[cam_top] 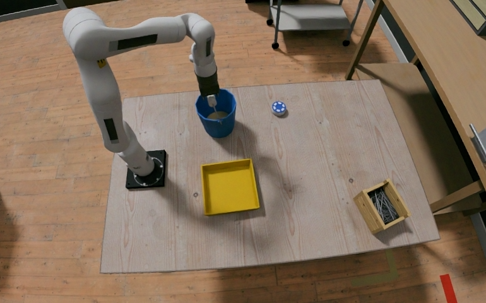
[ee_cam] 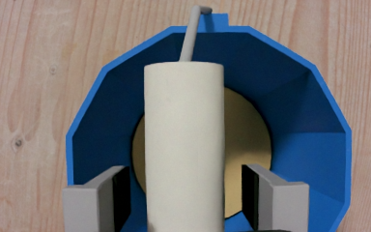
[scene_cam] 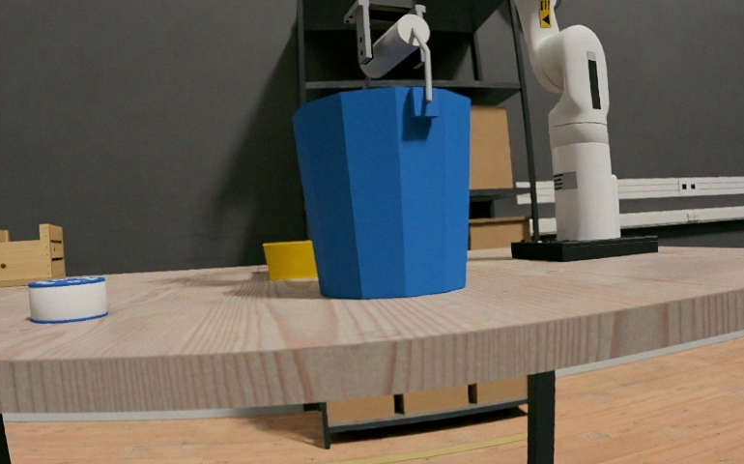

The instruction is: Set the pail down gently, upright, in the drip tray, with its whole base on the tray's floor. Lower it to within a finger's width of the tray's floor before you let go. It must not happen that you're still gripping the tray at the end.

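Right now the pail handle is 1 cm ahead of my hand and 3 cm below it. Also, from my hand: blue pail 1 cm ahead, 10 cm below; then yellow drip tray 3 cm ahead, 32 cm to the right, 23 cm below.
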